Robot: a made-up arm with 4 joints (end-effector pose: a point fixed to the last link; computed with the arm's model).
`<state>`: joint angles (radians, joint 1 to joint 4).
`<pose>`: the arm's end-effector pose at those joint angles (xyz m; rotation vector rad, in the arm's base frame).
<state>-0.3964 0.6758 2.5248 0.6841</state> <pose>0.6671 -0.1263 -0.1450 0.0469 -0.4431 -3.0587</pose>
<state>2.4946 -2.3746 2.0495 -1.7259</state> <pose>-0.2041 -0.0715 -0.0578 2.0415 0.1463 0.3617</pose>
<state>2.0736 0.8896 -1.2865 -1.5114</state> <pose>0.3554 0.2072 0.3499 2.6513 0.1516 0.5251</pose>
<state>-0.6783 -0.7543 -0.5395 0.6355</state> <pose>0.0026 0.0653 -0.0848 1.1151 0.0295 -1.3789</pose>
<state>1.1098 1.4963 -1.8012 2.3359</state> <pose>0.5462 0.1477 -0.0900 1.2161 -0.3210 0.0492</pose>
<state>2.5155 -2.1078 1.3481 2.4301</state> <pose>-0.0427 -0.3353 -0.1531 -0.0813 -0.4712 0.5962</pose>
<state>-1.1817 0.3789 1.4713 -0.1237</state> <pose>0.6021 0.0149 -0.2797 0.7283 -1.1632 1.5216</pose>
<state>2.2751 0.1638 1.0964 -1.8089</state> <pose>0.4535 0.4239 0.4410 1.8499 -0.3497 -1.4731</pose>
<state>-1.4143 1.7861 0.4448 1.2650</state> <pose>0.6084 0.1632 0.0771 1.2649 -0.1979 2.6463</pose>
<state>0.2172 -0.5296 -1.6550 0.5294</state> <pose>0.1806 -0.1972 -0.0370 0.1766 -0.7987 -2.0393</pose>
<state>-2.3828 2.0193 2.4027 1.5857</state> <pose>0.7851 -0.1529 0.4590 -1.4971 -0.8518 2.0229</pose>
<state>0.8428 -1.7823 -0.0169 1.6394</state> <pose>0.1049 0.0497 -0.0781 0.5654 -1.7367 -0.5943</pose>
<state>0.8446 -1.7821 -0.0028 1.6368</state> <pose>0.1031 0.0509 -0.0807 0.5662 -1.7225 -0.5902</pose>
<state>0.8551 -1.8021 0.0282 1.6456</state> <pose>0.1037 0.0558 -0.0871 0.5679 -1.7175 -0.5700</pose>
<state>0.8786 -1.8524 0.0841 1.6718</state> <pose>0.1087 0.0660 -0.0998 0.5713 -1.7259 -0.5256</pose>
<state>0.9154 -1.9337 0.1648 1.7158</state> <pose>0.1197 0.0805 -0.1192 0.5762 -1.7470 -0.4558</pose>
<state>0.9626 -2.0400 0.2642 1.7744</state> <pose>0.1377 0.0967 -0.1445 0.5825 -1.7765 -0.3644</pose>
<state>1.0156 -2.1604 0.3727 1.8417</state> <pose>0.1624 0.1115 -0.1731 0.5893 -1.8084 -0.2588</pose>
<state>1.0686 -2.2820 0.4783 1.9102</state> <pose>0.1915 0.1223 -0.2010 0.5956 -1.8383 -0.1500</pose>
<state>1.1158 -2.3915 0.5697 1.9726</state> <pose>0.2210 0.1288 -0.2246 0.6009 -1.8634 -0.0496</pose>
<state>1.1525 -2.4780 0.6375 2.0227</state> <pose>0.2464 0.1317 -0.2412 0.6044 -1.8840 0.0317</pose>
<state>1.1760 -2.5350 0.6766 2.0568</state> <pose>0.2644 0.1326 -0.2501 0.6061 -1.9013 0.0868</pose>
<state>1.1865 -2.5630 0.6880 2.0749</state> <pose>0.2740 0.1328 -0.2524 0.6060 -1.9173 0.1150</pose>
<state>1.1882 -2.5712 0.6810 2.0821</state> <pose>0.2777 0.1329 -0.2505 0.6048 -1.9325 0.1245</pose>
